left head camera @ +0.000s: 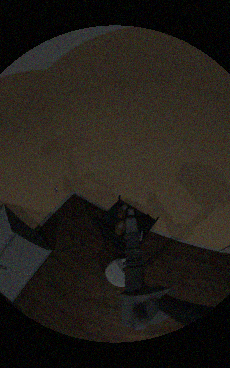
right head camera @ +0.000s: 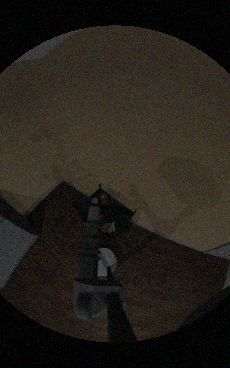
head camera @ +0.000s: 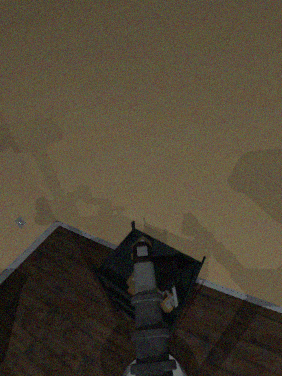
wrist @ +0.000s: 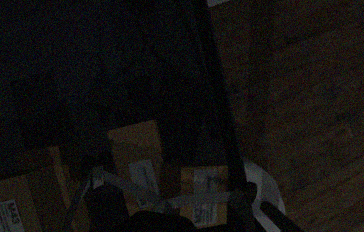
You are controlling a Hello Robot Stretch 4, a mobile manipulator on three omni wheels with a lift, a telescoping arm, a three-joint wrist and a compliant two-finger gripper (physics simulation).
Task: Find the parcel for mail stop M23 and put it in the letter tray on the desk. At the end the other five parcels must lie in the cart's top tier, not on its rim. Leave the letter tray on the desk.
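Seen in the pictures: gripper, between the fingertips: (right head camera: 109, 226) (head camera: 165, 298) (wrist: 168, 175); robot's base, origin of its link: (left head camera: 121, 271) (right head camera: 101, 260).
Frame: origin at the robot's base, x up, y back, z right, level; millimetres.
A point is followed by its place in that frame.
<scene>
The cart (head camera: 167, 245) {z 146, x 698, y -605 mm} (wrist: 220, 85) {z 198, x 686, y -360 mm} is dark, with several brown parcels inside. In the wrist view one parcel (wrist: 134, 142) {z 93, x 688, y -394 mm} with a pale label lies near the bottom centre, and another labelled parcel (wrist: 187, 175) {z 107, x 733, y -338 mm} lies right of it beside the cart wall; I cannot read their codes. A parcel marked M43 (wrist: 32, 195) {z 5, x 736, y -434 mm} is at lower left, with more brown cardboard (wrist: 61, 172) {z 16, x 688, y -436 mm} beside it. My gripper (wrist: 168, 175) {z 87, x 683, y -343 mm} is open, its fingers spread above the two labelled parcels. In the head view the arm hides much of the cart. The M23 label cannot be read here and the letter tray is not seen.
The cart stands by a pale skirting edge (head camera: 85, 235) {z -620, x 15, y -1243 mm} at the wall. My round white base (wrist: 265, 187) {z 152, x 185, y 32 mm} (left head camera: 115, 273) {z -74, x 187, y 18 mm} is close to the cart. A pale grey box-like surface (left head camera: 27, 262) {z -1211, x 364, y 160 mm} (right head camera: 17, 250) {z -1240, x 267, y 214 mm} stands at the left. The picture is very dark.
</scene>
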